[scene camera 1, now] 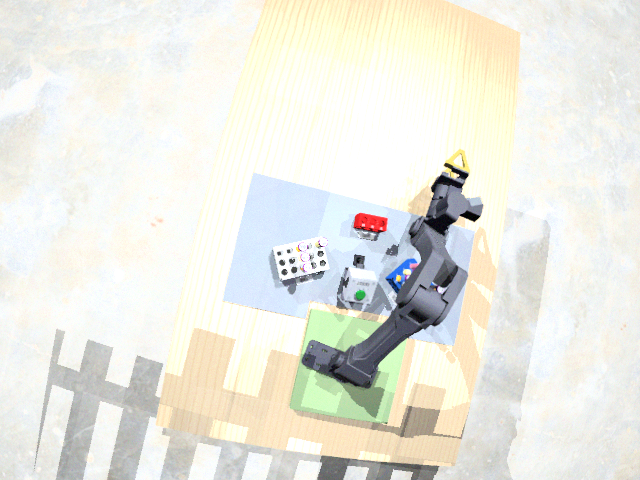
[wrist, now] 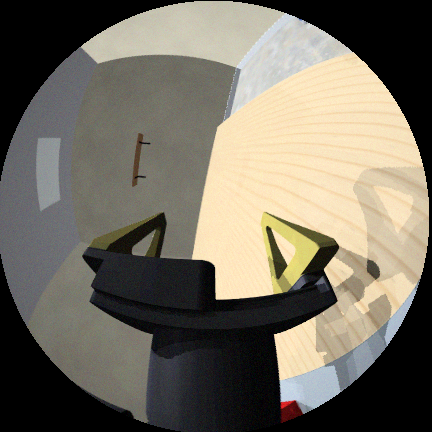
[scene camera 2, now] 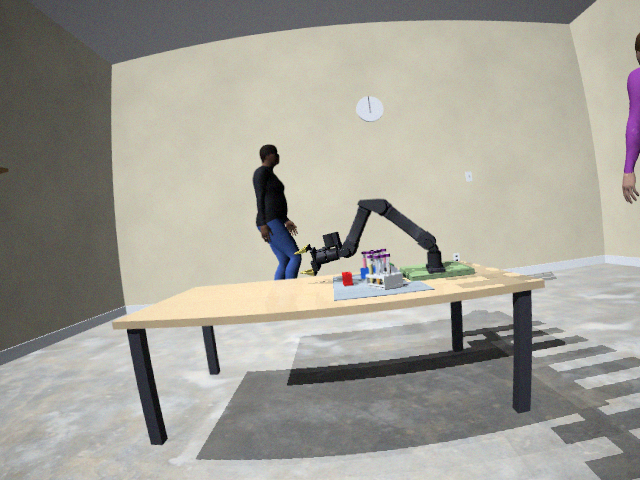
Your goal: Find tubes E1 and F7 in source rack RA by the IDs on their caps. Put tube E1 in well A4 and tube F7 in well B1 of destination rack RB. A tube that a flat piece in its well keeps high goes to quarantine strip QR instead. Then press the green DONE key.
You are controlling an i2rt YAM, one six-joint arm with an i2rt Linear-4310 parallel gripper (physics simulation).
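Frame: origin at the arm's base, x ahead, y left, z up, level; centimetres.
Seen in the pictures: gripper, fingertip midpoint: [scene camera 1: 456,159] [wrist: 213,216] [scene camera 2: 297,263]; arm's base, link origin: [scene camera 1: 340,364] [scene camera 2: 435,268].
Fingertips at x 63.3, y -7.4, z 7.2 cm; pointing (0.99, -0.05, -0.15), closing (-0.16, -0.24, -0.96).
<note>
Offsets run from my fingertips to a thing's top centre. "spot": to the spot under its first point. Level surfaces: height alone.
My gripper [scene camera 1: 458,161] [scene camera 2: 299,262] [wrist: 213,216] is open and empty, its yellow fingers spread above the bare wood beyond the mat, away from the racks. The blue rack [scene camera 1: 395,276] [scene camera 2: 363,272] holds several tubes and is partly hidden under the arm in scene camera 1. The white rack @(dx -41.6, dy +28.2, dz -4.7 cm) [scene camera 1: 286,256] [scene camera 2: 393,281] holds several purple-capped tubes; other wells are empty. The red strip @(dx -25.3, dy +14.5, dz -4.7 cm) [scene camera 1: 370,222] [scene camera 2: 346,279] [wrist: 291,411] stands between the racks, toward the far edge of the mat. The green key @(spot: dx -44.5, dy +10.8, dz -2.7 cm) [scene camera 1: 360,295] is on a grey box. Cap IDs and rack labels are too small to read.
The racks, strip and grey box @(dx -42.1, dy +11.3, dz -1.3 cm) [scene camera 1: 356,277] stand on a blue-grey mat @(dz -9.7 cm) [scene camera 1: 273,206] [scene camera 2: 351,294]. The arm is mounted on a green base plate [scene camera 1: 305,397] [scene camera 2: 413,275] and reaches over the blue rack. A person [scene camera 2: 271,201] stands behind the table @(dz -10.0 cm) [scene camera 2: 232,299].
</note>
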